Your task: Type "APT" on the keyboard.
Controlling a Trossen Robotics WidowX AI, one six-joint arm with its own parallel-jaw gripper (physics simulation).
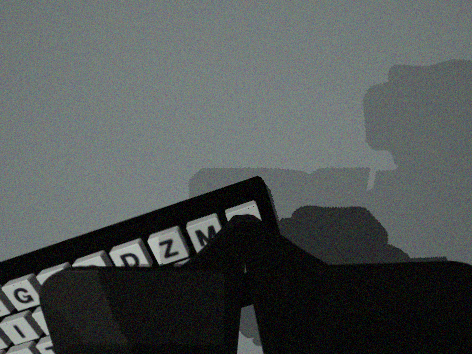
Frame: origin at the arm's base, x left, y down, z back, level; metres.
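Where they show: gripper, between the fingertips: (243,225).
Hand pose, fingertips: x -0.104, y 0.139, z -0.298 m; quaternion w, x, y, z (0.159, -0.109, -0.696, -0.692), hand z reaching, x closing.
Observation:
After its pixels a point has its place.
A black keyboard (200,202) {y 0.152, x -0.089, z -0.310 m} with white keys lies slanted at the lower left. In its far row G (23,296) {y 0.146, x 0.008, z -0.301 m}, D (131,258) {y 0.146, x -0.049, z -0.299 m}, Z (168,248) {y 0.146, x -0.067, z -0.297 m} and M (205,237) {y 0.146, x -0.085, z -0.295 m} can be read. The P key (242,209) {y 0.146, x -0.106, z -0.301 m} is at the right end of this row, right of M; its letter is hidden behind the fingertips. The A and T letters cannot be made out; the gripper hides much of the lower rows. My black gripper (243,225) {y 0.139, x -0.104, z -0.298 m} is shut and empty, its tips over the P key. Whether they touch it cannot be told.
The keyboard's right corner is just beyond the fingertips. A grey table surface (150,100) {y 0.162, x -0.086, z -0.360 m} extends behind it. Dark shadows fall on the table to the right. The I key (19,329) {y 0.146, x 0.023, z -0.285 m} shows at the lower left, beside the left finger.

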